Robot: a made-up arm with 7 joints. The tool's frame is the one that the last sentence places.
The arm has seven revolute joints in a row. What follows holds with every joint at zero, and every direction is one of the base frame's.
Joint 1 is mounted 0.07 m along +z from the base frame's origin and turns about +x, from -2.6 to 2.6 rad.
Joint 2 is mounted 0.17 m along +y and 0.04 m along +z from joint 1 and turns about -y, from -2.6 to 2.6 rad.
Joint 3 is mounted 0.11 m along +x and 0.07 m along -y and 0.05 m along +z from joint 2 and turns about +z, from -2.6 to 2.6 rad.
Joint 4 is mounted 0.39 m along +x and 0.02 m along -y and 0.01 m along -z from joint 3 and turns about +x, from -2.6 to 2.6 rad.
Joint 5 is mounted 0.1 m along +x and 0.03 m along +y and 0.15 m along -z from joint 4 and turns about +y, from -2.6 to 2.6 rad.
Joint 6 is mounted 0.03 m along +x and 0.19 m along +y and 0.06 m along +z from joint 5 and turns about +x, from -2.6 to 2.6 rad.
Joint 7 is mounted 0.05 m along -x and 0.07 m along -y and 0.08 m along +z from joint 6 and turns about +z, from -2.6 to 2.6 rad.
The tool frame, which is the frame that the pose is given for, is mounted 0.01 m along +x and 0.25 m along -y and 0.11 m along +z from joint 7; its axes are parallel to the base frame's.
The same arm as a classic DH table. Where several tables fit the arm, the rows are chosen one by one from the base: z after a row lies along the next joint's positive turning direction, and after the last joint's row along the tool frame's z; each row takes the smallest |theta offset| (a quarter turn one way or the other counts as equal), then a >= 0, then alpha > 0; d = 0 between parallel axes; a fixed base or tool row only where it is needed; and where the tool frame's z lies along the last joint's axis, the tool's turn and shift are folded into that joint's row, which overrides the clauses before.
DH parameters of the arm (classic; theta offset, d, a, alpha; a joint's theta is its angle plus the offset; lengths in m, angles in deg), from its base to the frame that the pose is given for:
base (fixed): 90 0.07 0 90
joint 1: 90 0 0.04 -90
joint 2: -90 -0.1 0.11 -90
joint 3: -90 0.04 0.02 -90
joint 4: 90 0.49 0.15 -90
joint 5: 0 0.22 -0.06 90
joint 6: -90 -0.02 0.07 90
joint 7: 2.29 0 0.2502 0
tool (fixed): 87.71 0.19 0 0
Joint limits (deg, base to tool): -148.97..148.97 -148.97..148.97 -148.97..148.97 -148.97..148.97 -148.97..148.97 -148.97..148.97 -148.97..148.97

